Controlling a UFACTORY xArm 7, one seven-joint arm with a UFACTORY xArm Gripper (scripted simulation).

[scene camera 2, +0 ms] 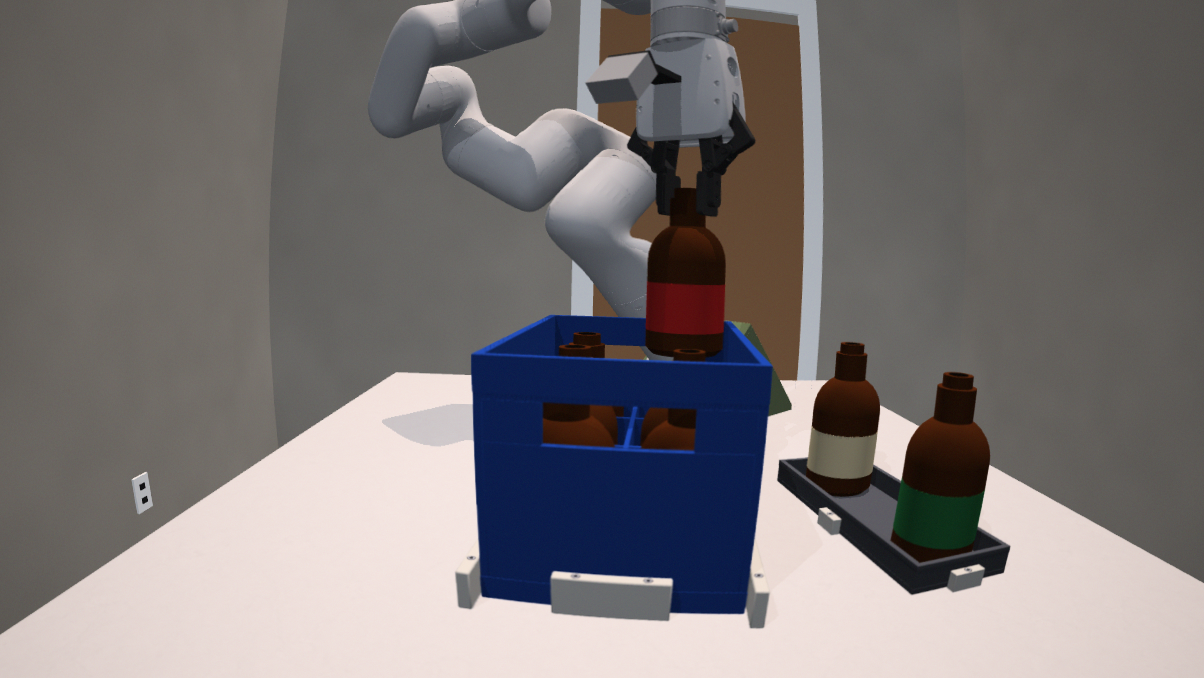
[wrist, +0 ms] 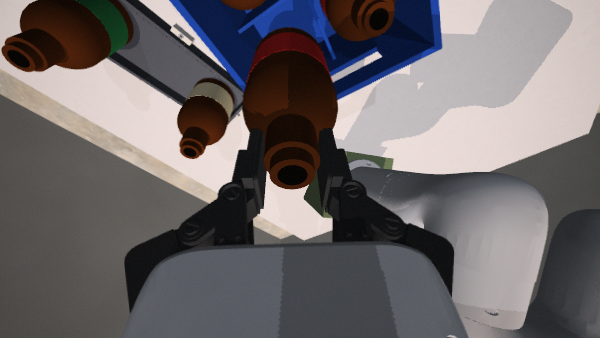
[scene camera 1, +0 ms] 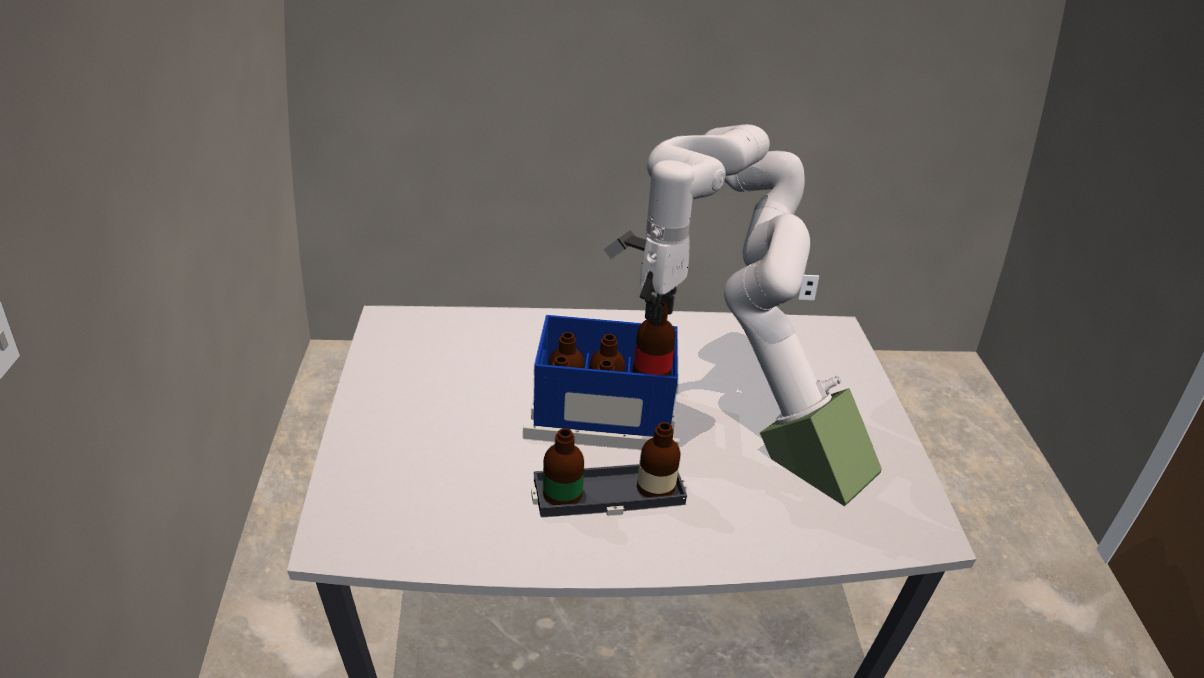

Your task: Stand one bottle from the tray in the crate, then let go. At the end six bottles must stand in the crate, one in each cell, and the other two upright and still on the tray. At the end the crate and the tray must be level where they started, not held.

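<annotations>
Red-labelled bottle: visible in scene camera 1 (654,350), scene camera 2, the wrist view. Same spot on the bottle: (scene camera 2: 685,305) and (wrist: 267,47).
</annotations>
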